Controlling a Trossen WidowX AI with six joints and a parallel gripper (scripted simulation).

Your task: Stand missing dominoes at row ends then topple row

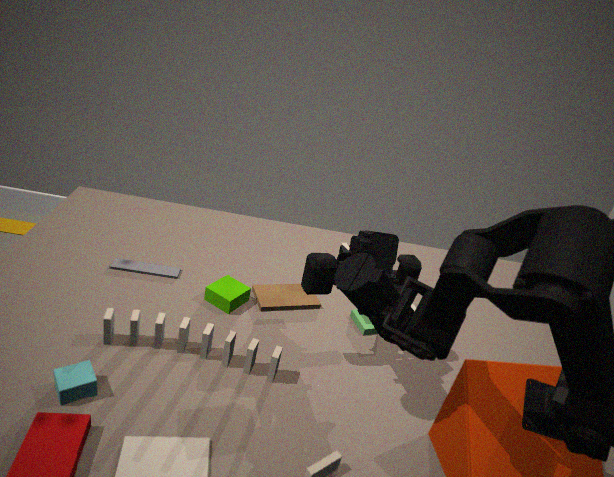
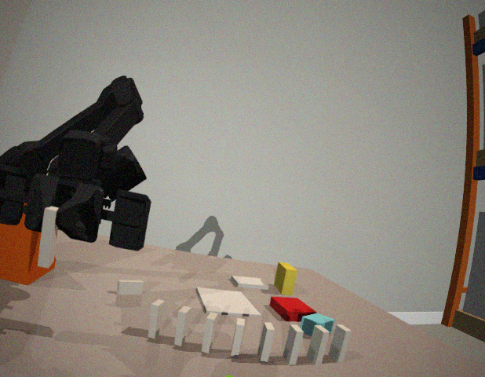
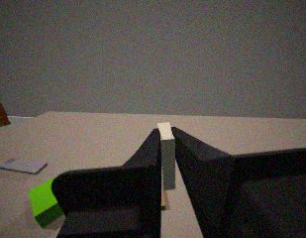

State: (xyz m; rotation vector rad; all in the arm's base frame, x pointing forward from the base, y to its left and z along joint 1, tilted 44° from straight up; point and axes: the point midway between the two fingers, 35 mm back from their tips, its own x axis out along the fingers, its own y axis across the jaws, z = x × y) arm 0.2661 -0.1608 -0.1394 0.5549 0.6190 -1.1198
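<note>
My gripper tip is now 8 cm short of the brown plate, 4 cm to the left of it and 15 cm above it. Also, from my gripper tip: green block 18 cm ahead, 14 cm below; grey strip 35 cm ahead, 5 cm to the right, 15 cm below; light green piece 8 cm behind, 1 cm to the right, 15 cm below.
</note>
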